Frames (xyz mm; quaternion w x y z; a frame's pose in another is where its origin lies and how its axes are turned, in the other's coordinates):
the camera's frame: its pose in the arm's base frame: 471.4 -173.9 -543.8 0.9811 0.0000 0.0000 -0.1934
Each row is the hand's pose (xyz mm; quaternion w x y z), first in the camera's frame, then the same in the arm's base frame.
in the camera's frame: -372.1 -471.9 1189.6 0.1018 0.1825 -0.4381 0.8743
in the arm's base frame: -52.0 -469.3 645.8 0.2690 0.0943 -0.4651 0.8381
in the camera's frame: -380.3 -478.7 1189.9 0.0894 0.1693 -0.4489 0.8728
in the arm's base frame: -62.1 -472.5 646.1 0.2565 0.0793 -0.4732 0.8391
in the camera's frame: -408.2 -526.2 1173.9 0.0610 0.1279 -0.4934 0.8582
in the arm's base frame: -106.0 -505.8 630.1 0.2258 0.0301 -0.5088 0.8302
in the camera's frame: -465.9 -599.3 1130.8 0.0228 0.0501 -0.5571 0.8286
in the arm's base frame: -187.1 -551.6 587.0 0.1826 -0.0586 -0.5563 0.8086
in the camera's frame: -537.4 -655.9 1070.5 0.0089 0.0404 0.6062 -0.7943
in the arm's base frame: -274.7 -576.8 526.7 0.1449 -0.1569 -0.5869 0.7810
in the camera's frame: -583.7 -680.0 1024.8 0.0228 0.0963 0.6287 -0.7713
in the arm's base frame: -326.7 -581.5 481.0 0.1268 -0.2161 -0.5982 0.7612
